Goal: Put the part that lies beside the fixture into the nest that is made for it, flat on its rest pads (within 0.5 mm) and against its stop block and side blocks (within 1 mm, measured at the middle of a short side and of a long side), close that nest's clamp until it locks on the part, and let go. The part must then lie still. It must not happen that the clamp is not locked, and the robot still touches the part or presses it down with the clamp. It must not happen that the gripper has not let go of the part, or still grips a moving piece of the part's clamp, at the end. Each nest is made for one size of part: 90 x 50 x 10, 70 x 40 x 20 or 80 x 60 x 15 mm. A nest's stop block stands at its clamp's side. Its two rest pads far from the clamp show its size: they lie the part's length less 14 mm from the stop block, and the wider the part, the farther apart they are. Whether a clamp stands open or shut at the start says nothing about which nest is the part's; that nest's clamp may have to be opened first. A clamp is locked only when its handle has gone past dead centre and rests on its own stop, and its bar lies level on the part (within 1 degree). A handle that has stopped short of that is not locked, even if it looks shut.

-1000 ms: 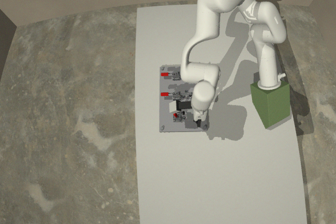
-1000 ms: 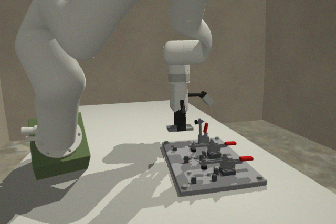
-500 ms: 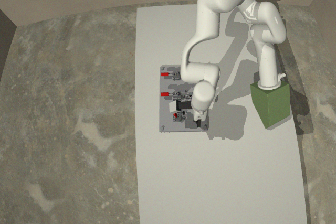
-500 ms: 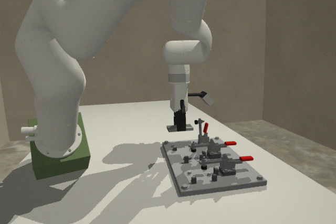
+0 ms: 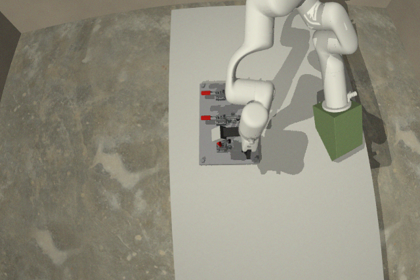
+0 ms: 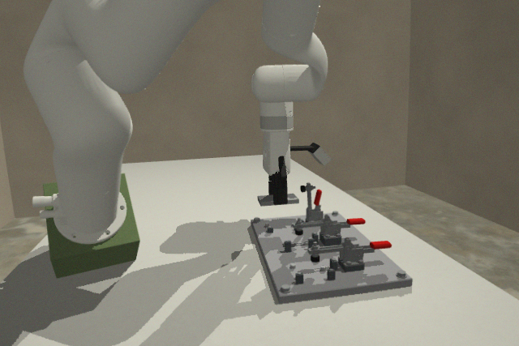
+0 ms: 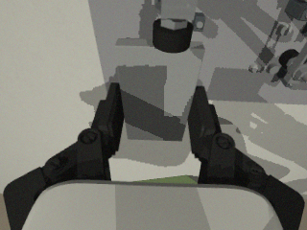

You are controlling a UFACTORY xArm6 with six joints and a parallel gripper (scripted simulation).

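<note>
Right now my hand is 2 cm short of the fixture plate, 13 cm to the left of it and 9 cm above it. Also, from my hand: flat grey block (2 cm below).
</note>
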